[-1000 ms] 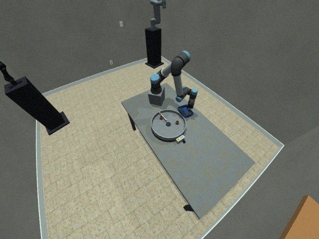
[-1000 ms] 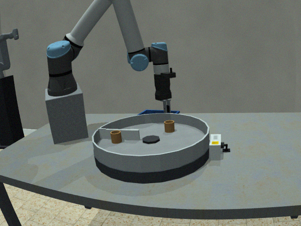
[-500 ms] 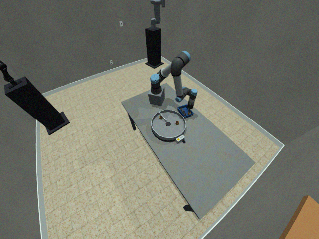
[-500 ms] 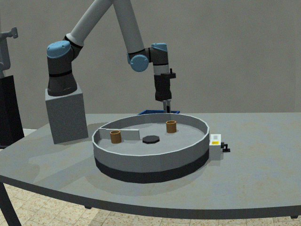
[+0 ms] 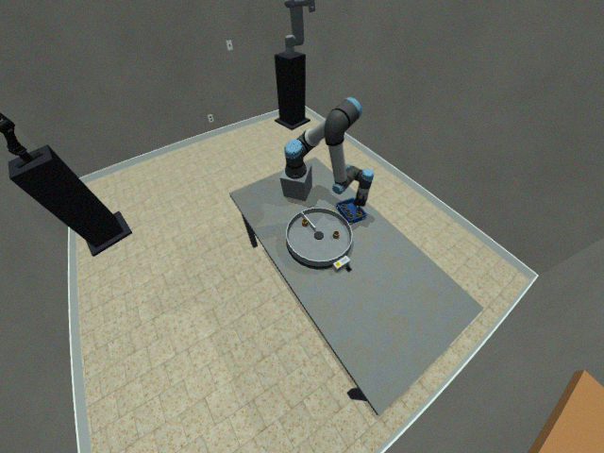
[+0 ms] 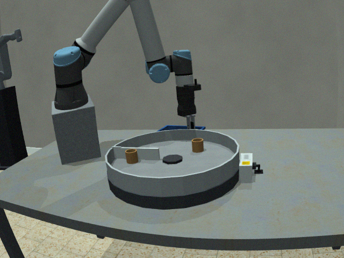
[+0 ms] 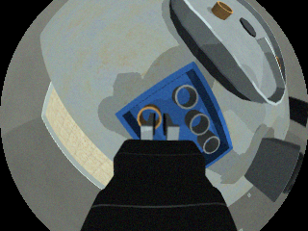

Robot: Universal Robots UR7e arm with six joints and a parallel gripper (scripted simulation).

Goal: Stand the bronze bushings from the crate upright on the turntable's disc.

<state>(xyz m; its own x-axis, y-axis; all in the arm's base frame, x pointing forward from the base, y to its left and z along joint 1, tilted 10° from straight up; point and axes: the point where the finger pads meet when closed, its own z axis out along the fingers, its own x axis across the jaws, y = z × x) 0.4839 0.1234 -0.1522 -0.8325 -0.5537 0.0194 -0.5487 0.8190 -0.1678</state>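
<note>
The blue crate lies 5 cm behind my hand and 4 cm below it. Round my hand: turntable disc: 35 cm to the right, 6 cm behind, 1 cm below.
</note>
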